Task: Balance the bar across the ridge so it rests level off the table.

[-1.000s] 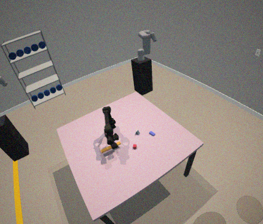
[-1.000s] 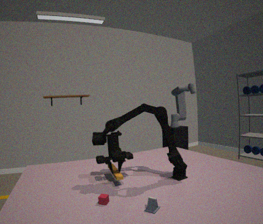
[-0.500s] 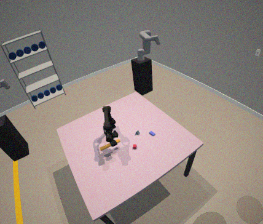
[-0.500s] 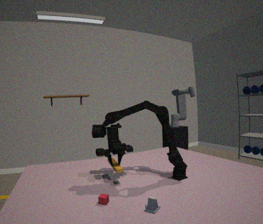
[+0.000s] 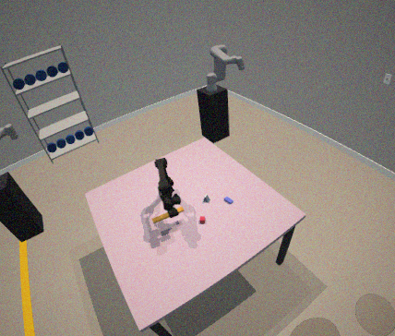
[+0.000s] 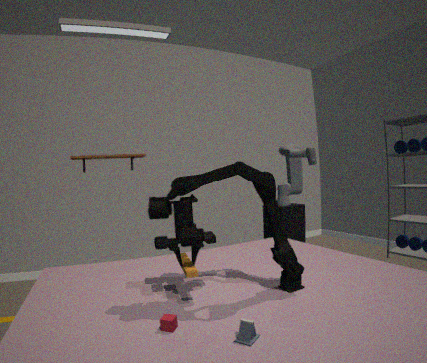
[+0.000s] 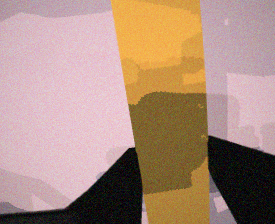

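The yellow bar is 3 cm to the right of my gripper tip. From my gripper tip the other things lie so: red cube (17 cm to the left, 11 cm ahead, 9 cm below); then blue block (43 cm to the left, 9 cm below, 8 cm ahead).
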